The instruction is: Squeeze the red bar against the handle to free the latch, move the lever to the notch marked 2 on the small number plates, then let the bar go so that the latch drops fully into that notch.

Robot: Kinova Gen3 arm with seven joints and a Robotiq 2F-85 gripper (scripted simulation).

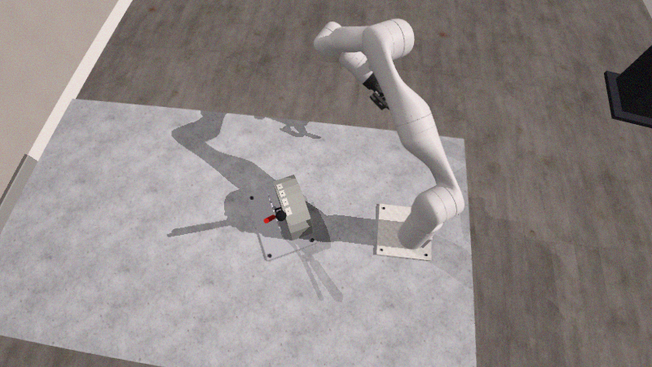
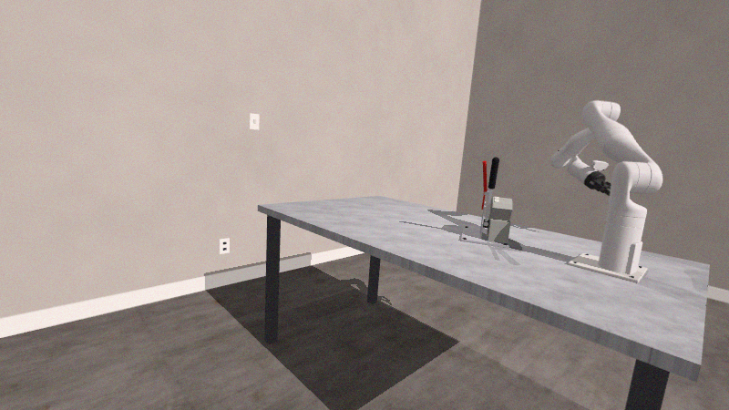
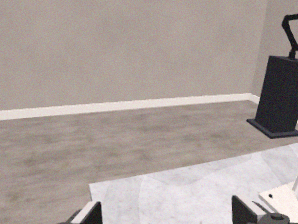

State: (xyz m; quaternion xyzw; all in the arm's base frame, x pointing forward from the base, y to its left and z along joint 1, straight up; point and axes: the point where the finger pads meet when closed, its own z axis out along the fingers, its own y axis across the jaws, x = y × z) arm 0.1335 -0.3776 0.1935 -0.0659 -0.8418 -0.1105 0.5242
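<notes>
The red bar lies 29 cm ahead of my hand, 48 cm to the left of it and 2 cm below it.
</notes>
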